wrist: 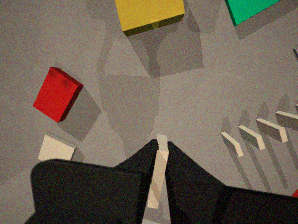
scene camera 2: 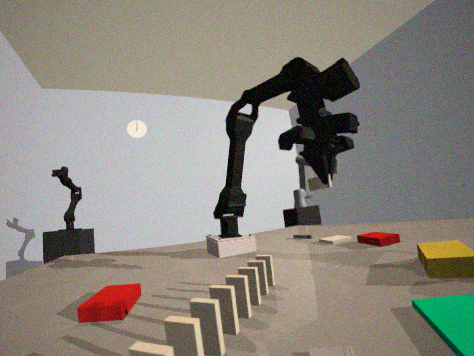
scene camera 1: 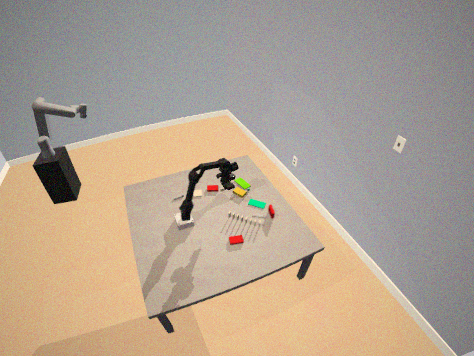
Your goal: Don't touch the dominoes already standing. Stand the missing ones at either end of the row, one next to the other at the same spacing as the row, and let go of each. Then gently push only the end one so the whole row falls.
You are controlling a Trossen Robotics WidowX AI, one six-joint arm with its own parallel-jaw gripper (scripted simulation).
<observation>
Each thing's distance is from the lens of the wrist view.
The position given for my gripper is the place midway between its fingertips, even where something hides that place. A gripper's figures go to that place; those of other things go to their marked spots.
my gripper [wrist: 160, 145]: 11 cm
cream domino [wrist: 162, 153]: 9 cm
red block [wrist: 59, 91]: 31 cm
The marked spots on the cream domino and the red block are 26 cm apart.
</observation>
